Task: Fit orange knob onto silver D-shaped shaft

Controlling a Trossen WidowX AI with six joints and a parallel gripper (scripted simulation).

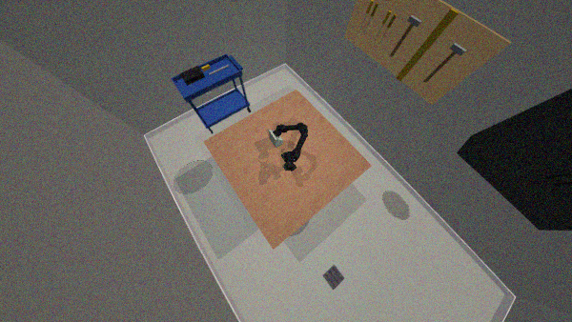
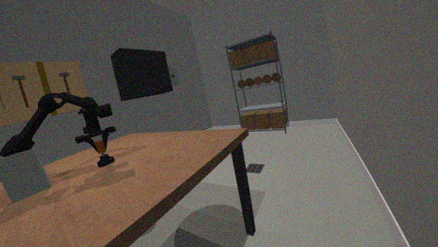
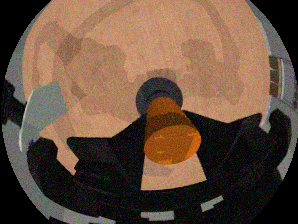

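Right now the orange knob is 30 mm above my gripper tip. Round my gripper tip: dark round pedestal (40 mm below).
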